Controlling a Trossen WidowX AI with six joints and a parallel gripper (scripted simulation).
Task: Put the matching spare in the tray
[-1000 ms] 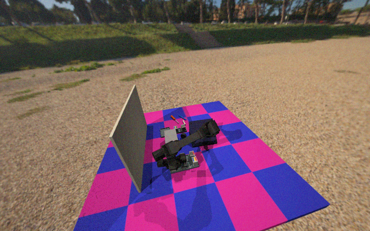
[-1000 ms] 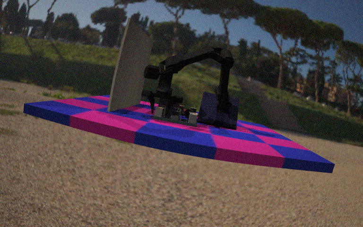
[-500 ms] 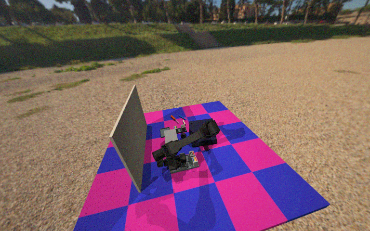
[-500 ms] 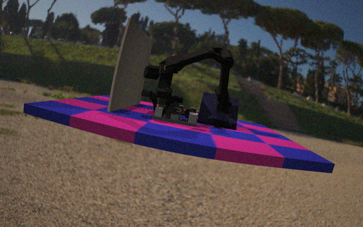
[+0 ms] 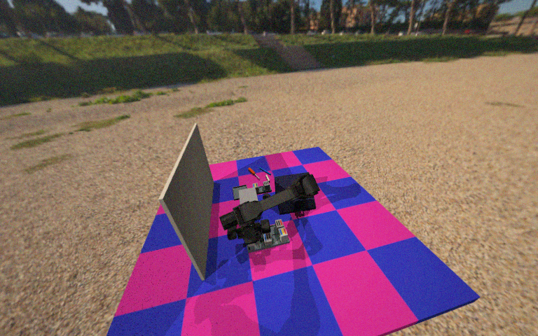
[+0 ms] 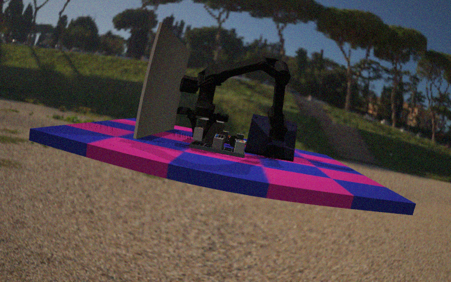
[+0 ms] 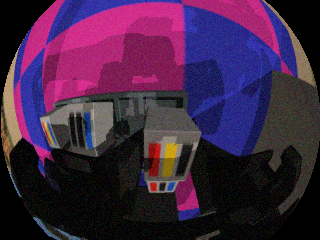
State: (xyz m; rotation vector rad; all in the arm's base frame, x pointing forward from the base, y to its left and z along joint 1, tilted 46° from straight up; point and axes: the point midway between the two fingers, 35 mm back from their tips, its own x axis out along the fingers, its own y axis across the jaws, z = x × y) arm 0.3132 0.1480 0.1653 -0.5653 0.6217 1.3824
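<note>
Right now my gripper tip is 42 cm to the left of the light grey tray, 3 cm above it and 1 cm short of it. Round my gripper tip: tall grey panel: 25 cm to the right, 21 cm ahead, 19 cm above; grey mounted unit: 23 cm to the right, 2 cm behind, 1 cm above.
</note>
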